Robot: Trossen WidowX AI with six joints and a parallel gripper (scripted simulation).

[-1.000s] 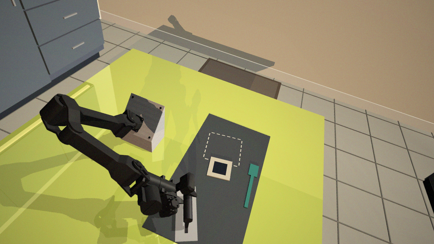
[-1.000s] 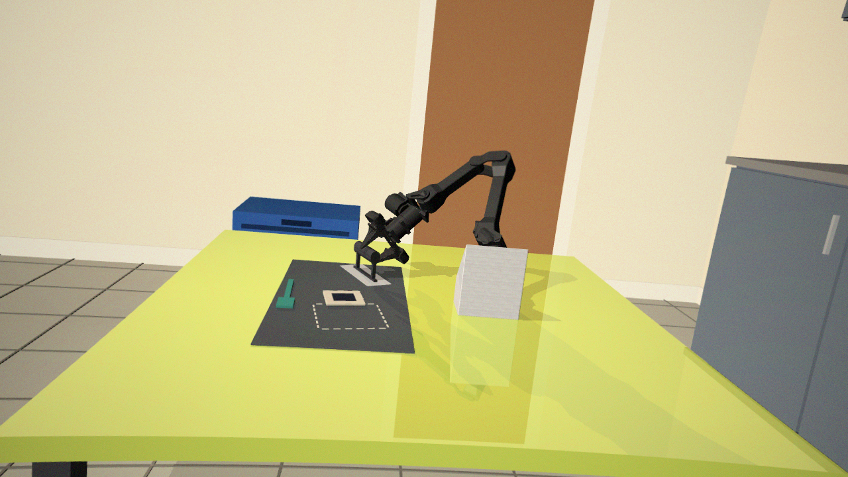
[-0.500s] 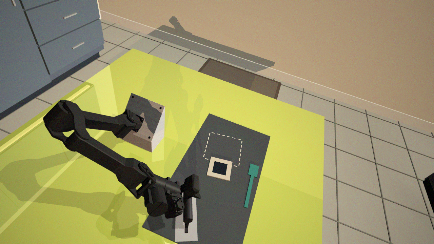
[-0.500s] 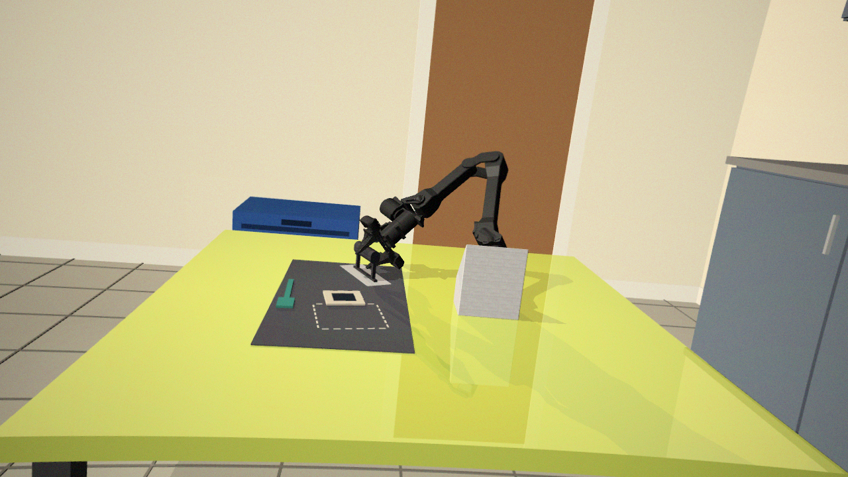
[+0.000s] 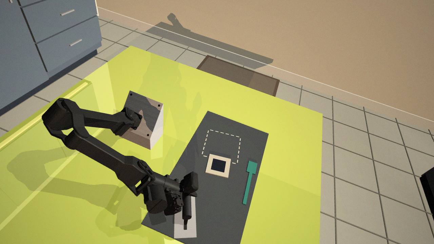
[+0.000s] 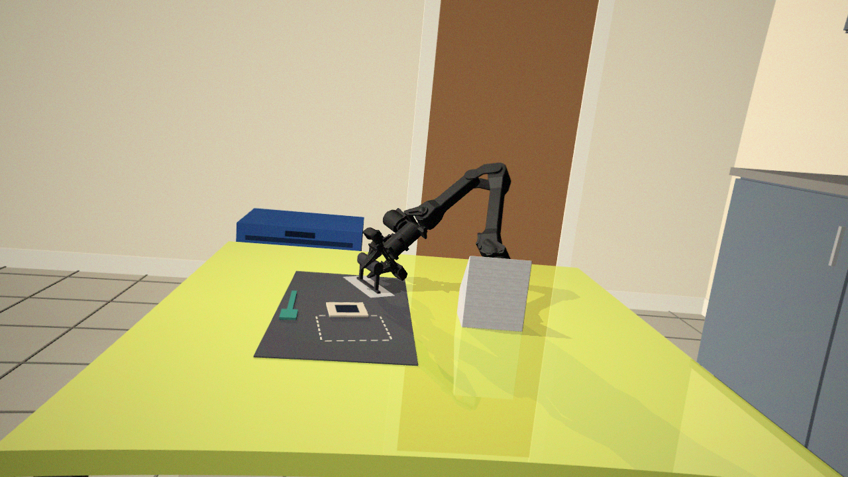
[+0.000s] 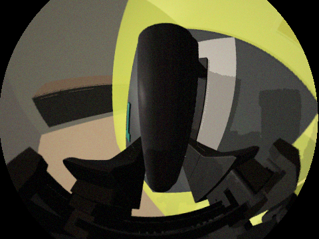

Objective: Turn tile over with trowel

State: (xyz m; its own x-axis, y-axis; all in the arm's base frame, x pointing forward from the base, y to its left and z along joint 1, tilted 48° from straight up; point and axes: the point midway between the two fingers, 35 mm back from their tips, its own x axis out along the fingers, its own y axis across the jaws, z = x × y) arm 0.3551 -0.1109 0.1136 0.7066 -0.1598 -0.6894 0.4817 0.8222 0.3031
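Right now the dark mat is 2 cm ahead of my gripper tip, 19 cm to the left of it and 7 cm below it. Round my gripper tip: teal trowel (16 cm ahead, 22 cm to the left, 4 cm below); tile (2 cm ahead, 20 cm to the left, 4 cm below).
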